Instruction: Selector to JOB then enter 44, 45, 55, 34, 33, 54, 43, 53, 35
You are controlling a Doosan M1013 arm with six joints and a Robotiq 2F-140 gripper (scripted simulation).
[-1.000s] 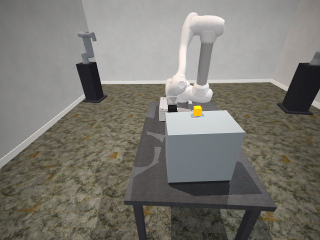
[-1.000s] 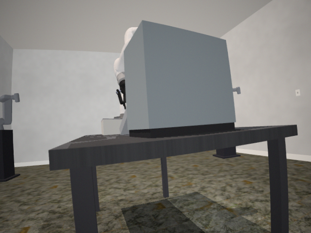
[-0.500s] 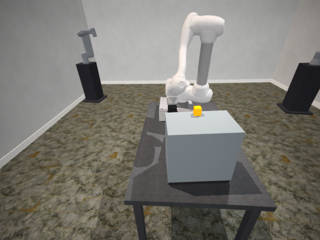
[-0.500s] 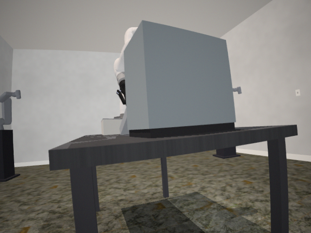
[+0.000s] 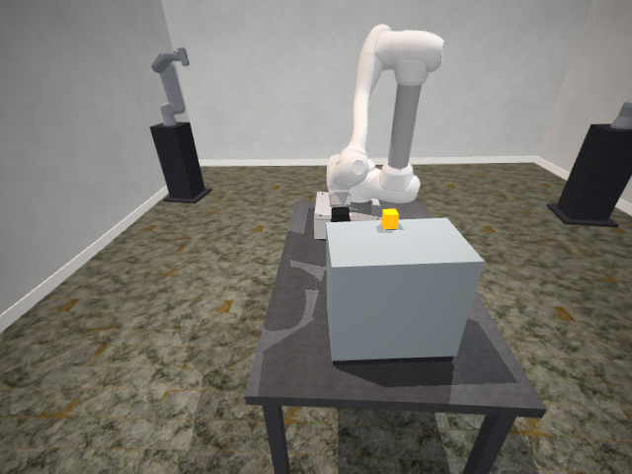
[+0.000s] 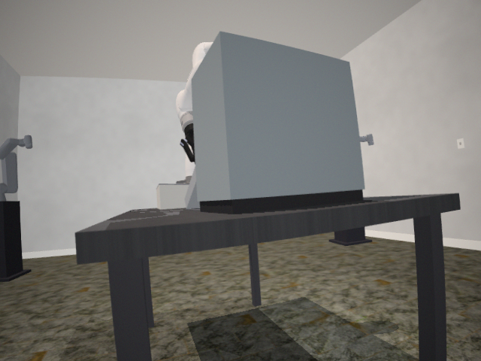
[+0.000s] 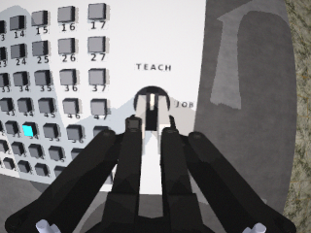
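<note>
Now: hand 2 cm short of the black selector knob and 2 cm above it. Round my hand: white keypad panel 1 cm ahead, 12 cm to the left, 7 cm below; key 5 cm behind, 15 cm to the left, 5 cm below.
</note>
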